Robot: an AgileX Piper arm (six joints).
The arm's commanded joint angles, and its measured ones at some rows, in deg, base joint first. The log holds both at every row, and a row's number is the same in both.
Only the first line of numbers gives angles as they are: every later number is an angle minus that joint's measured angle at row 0.
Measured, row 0:
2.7 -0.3 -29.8 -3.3 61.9 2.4
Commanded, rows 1 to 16:
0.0 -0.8 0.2 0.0 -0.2 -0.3
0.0 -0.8 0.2 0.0 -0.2 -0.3
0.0 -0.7 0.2 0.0 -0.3 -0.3
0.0 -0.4 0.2 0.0 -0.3 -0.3
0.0 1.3 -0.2 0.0 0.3 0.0
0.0 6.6 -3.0 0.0 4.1 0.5
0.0 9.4 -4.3 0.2 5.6 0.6
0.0 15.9 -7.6 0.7 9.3 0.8
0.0 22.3 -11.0 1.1 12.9 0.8
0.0 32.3 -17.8 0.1 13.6 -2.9
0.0 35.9 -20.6 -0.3 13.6 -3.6
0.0 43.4 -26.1 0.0 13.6 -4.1
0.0 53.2 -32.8 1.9 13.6 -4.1
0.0 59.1 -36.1 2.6 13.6 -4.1
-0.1 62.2 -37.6 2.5 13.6 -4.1
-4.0 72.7 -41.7 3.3 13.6 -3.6
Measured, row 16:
-1.3 67.2 -39.4 3.3 8.2 -3.7
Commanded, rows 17 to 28:
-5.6 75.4 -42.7 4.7 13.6 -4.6
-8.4 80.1 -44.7 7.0 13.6 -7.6
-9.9 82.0 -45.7 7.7 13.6 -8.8
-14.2 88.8 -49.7 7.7 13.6 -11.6
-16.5 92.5 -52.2 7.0 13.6 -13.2
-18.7 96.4 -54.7 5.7 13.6 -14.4
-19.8 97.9 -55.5 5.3 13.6 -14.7
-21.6 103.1 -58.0 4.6 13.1 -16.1
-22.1 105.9 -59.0 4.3 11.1 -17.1
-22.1 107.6 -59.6 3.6 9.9 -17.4
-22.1 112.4 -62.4 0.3 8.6 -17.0
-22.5 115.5 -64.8 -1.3 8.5 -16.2
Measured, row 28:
-21.8 111.9 -62.3 1.2 8.0 -16.5
